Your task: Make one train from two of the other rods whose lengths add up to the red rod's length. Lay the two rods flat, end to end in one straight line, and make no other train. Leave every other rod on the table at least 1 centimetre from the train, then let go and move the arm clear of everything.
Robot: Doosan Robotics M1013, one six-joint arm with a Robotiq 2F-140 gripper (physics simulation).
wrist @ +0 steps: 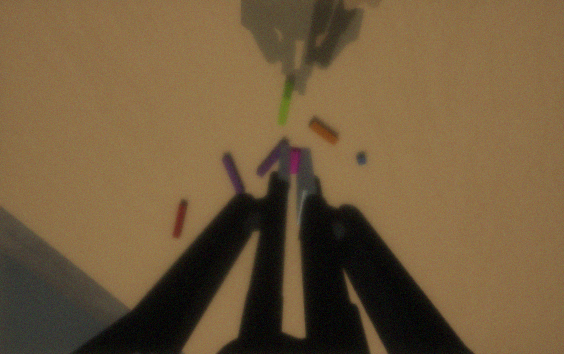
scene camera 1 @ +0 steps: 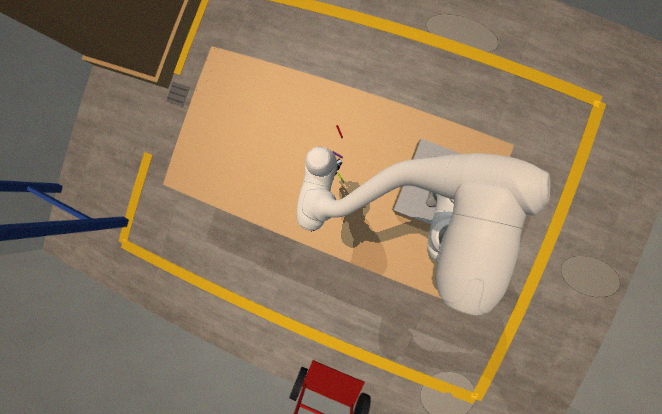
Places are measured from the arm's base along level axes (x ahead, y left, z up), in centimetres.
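Pixels of known places: gripper, between the fingertips: [wrist: 293, 161].
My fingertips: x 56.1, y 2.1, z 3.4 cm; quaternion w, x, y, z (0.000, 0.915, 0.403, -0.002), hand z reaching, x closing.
Behind a point stands the place of what it marks.
My gripper [wrist: 293, 161] @[x 56.2, y 2.1, z 3.4 cm] is shut on a short magenta rod [wrist: 295, 156] @[x 55.6, y 2.6, z 4.2 cm] and holds it above the table; the arm mostly hides the gripper in the scene view. The red rod [scene camera 1: 339, 131] @[x 58.7, y -21.4, z -7.1 cm] [wrist: 180, 219] @[x 58.6, y -20.9, z -7.1 cm] lies apart from the other rods. One purple rod [wrist: 233, 173] @[x 57.2, y -8.6, z -7.1 cm] lies left of the fingers. A second purple rod [wrist: 272, 157] @[x 58.3, y -2.8, z -7.1 cm] lies slanted, its upper end beside the left fingertip in the wrist view. A purple rod [scene camera 1: 337, 154] @[x 57.5, y -9.1, z -7.1 cm] also shows in the scene view. A green rod [scene camera 1: 341, 177] @[x 53.1, y 2.6, z -7.1 cm] [wrist: 285, 104] @[x 53.7, y 2.6, z -7.1 cm] lies beyond the fingertips. An orange rod [wrist: 324, 130] @[x 59.1, y 4.7, z -7.2 cm] and a small blue piece [wrist: 361, 158] @[x 65.1, y 6.6, z -7.2 cm] lie to the right.
The tan table top [scene camera 1: 250, 110] @[x 111.5, y -26.1, z -8.1 cm] carries the grey base block [scene camera 1: 412, 200] @[x 15.8, y 7.9, z 0.2 cm] near the arm. Yellow floor lines [scene camera 1: 300, 327] surround the table. A dark cabinet [scene camera 1: 115, 30] stands at upper left and a red cart [scene camera 1: 332, 382] below. The arm's shadow falls across the green rod's far end.
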